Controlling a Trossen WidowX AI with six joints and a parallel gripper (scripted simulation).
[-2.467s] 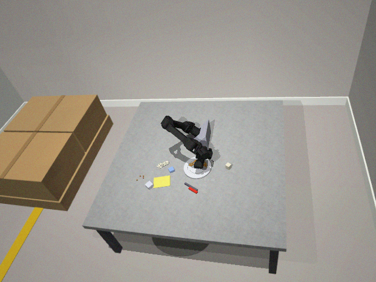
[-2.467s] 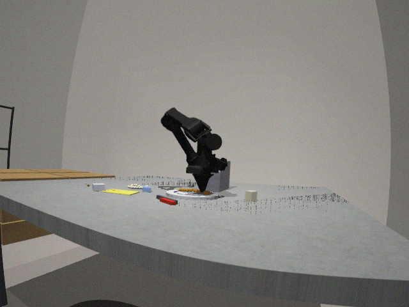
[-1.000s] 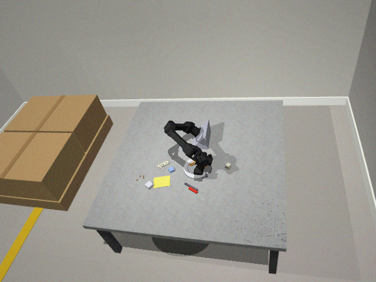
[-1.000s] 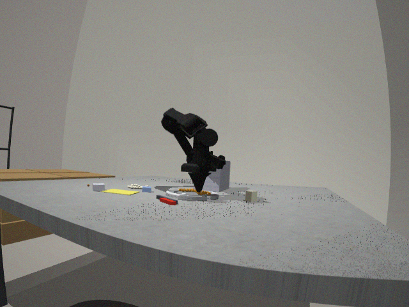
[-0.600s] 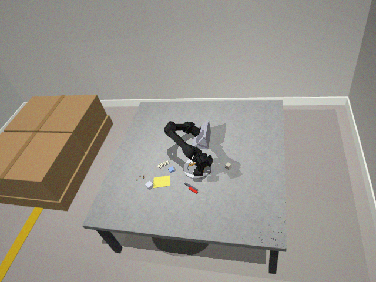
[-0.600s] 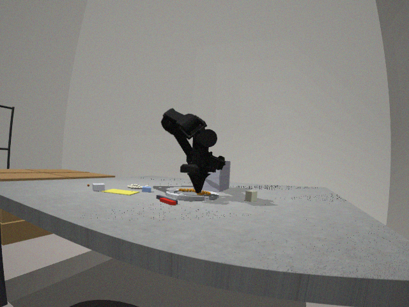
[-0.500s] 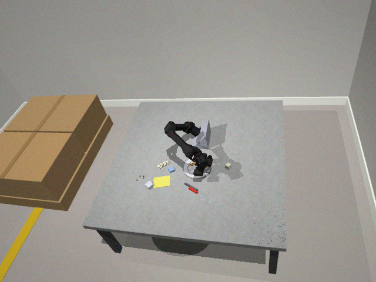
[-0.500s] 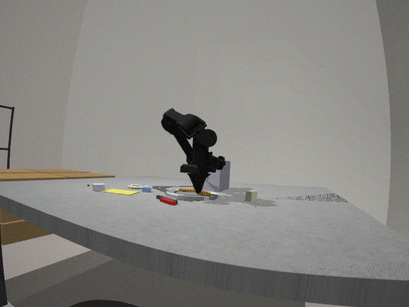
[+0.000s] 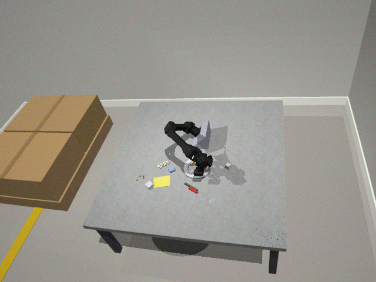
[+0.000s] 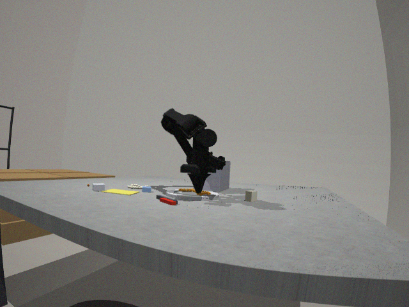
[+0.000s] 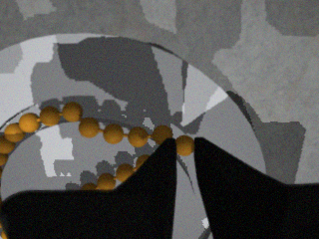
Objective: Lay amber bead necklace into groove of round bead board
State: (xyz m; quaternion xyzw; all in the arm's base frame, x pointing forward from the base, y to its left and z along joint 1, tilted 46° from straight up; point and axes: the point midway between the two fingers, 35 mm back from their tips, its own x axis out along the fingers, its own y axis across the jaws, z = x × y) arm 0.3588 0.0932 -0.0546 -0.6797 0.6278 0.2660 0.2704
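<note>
My gripper tip is 50 mm to the left of the round bead board, 50 mm past it and 10 mm above it. The rest, counted from my gripper tip: blue cube: 230 mm to the right, 10 mm below, 10 mm behind; cream cube: 170 mm to the left, 70 mm behind; red-handled tool: 130 mm ahead, 50 mm to the right, 10 mm below.
</note>
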